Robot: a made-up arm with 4 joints.
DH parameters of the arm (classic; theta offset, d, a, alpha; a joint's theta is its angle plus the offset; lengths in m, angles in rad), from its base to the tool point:
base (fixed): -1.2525 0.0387 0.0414 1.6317
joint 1: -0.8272 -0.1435 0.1 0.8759
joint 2: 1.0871 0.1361 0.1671 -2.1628
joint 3: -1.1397 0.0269 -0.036 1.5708
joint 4: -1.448 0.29 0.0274 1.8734
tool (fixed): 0.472 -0.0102 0 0
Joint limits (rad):
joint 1: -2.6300..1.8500
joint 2: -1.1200..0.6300
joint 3: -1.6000..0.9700
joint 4: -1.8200..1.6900
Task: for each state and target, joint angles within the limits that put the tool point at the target. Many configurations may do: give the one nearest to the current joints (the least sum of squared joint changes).
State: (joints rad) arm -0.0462 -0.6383 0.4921 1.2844
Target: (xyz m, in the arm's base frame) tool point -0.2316 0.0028 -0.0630
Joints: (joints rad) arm -0.3103 -0.3544 0.8604 1.5553
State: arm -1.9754 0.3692 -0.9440 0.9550
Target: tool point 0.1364 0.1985 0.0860
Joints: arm -2.0760 0.6300 -0.8236 0.5169
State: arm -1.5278 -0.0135 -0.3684 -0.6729
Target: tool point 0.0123 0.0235 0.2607
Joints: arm -2.0269 0.0739 0.1693 -0.6335
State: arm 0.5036 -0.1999 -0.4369 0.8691
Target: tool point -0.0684 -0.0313 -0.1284
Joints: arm 0.7151 -0.5681 0.2515 0.9080
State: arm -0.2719 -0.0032 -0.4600 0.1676
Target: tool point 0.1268 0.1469 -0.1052
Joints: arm -0.4367 0.5026 -0.3791 0.0796
